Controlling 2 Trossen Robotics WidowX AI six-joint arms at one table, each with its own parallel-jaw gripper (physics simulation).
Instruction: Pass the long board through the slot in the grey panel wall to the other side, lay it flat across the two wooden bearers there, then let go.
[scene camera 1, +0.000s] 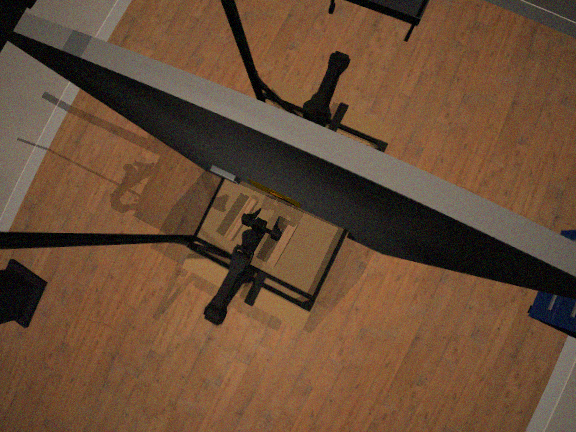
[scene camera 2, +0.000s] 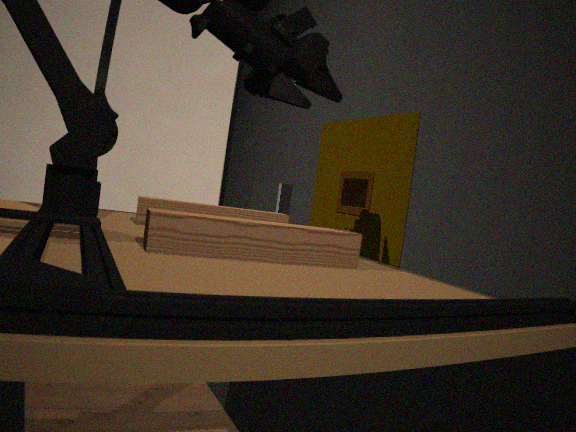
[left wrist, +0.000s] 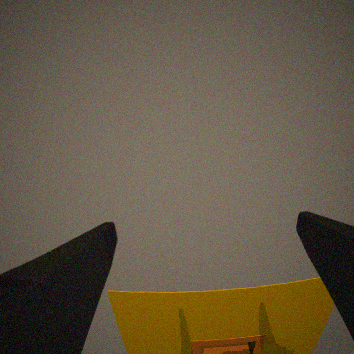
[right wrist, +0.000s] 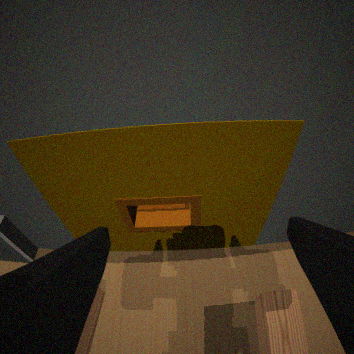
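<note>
The long board cannot be made out in any view. Two wooden bearers (scene camera 1: 282, 245) (scene camera 2: 250, 237) (right wrist: 285, 325) lie side by side on the table (scene camera 1: 320, 245) (scene camera 2: 225, 280), ends toward the grey panel wall (scene camera 1: 310, 140) (scene camera 2: 475, 150) (left wrist: 200, 125) (right wrist: 175, 60). The slot's orange-brown frame (scene camera 2: 370, 192) (left wrist: 225, 342) (right wrist: 196, 215) sits in a yellow panel (scene camera 2: 330, 150) (left wrist: 150, 315) (right wrist: 225, 160). My right gripper (scene camera 1: 270, 215) (scene camera 2: 325, 103) (right wrist: 199, 232) is open and empty, above the bearers, tilted down toward the wall. My left gripper (left wrist: 208, 227) is open and empty, facing the wall above the slot on the other side.
A light grey block (scene camera 1: 223, 173) (scene camera 2: 284, 200) (right wrist: 15, 240) stands at the wall, left of the yellow panel. The left arm (scene camera 1: 327, 90) shows beyond the wall. The right arm's shadow falls on the panel and bearer table. A blue object (scene camera 1: 552, 307) is at the far right.
</note>
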